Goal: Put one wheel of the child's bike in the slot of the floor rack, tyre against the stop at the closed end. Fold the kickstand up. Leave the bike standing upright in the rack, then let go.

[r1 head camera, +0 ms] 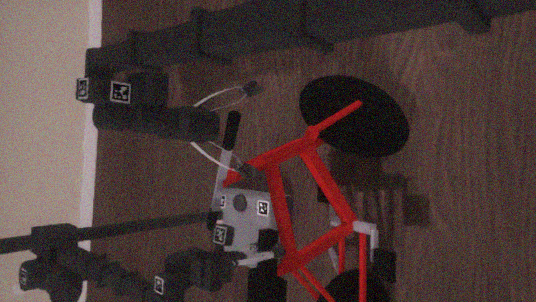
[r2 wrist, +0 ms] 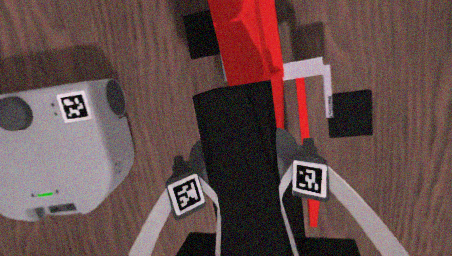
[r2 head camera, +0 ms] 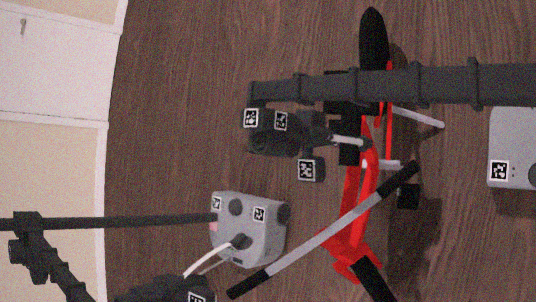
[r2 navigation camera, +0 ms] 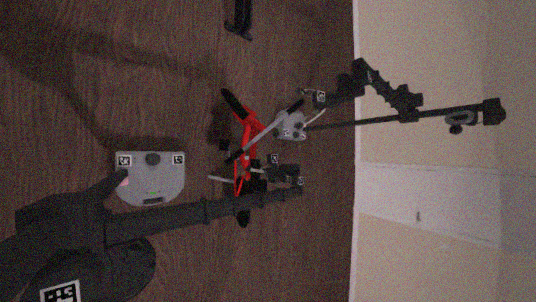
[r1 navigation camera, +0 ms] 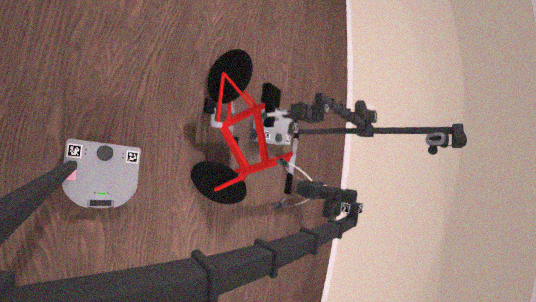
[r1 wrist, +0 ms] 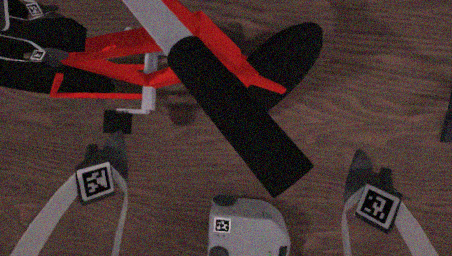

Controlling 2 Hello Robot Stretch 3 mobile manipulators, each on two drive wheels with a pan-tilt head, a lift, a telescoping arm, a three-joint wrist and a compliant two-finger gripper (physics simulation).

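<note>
The red child's bike (r1 head camera: 282, 210) (r1 navigation camera: 261, 137) (r2 head camera: 352, 200) (r2 wrist: 250, 40) stands upright on the floor. Its front wheel (r1 head camera: 355, 115) (r1 navigation camera: 218, 182) (r2 navigation camera: 233, 102) is apart from the dark floor rack (r2 navigation camera: 242, 15). The white kickstand (r2 head camera: 417, 116) (r2 navigation camera: 220, 178) sticks out sideways, down. The r1 gripper (r1 head camera: 248, 129) (r1 navigation camera: 280, 184) (r1 wrist: 239, 159) is open, with its fingers wide on either side of a black handlebar grip (r1 head camera: 231, 130) (r1 navigation camera: 288, 183) (r1 wrist: 240, 117), not touching it in the r1 wrist view. The r2 gripper (r2 wrist: 242, 147) is shut on the black saddle (r2 wrist: 235, 112) (r1 navigation camera: 271, 95).
One robot base (r1 head camera: 247, 220) (r2 head camera: 252, 227) (r2 navigation camera: 291, 126) stands beside the bike on the wall side. Another base (r1 navigation camera: 101, 172) (r2 navigation camera: 152, 177) stands on the other side. A long arm (r2 head camera: 440, 82) (r2 navigation camera: 225, 207) crosses above the rear wheel (r2 head camera: 374, 37). A wall (r1 navigation camera: 425, 250) runs behind.
</note>
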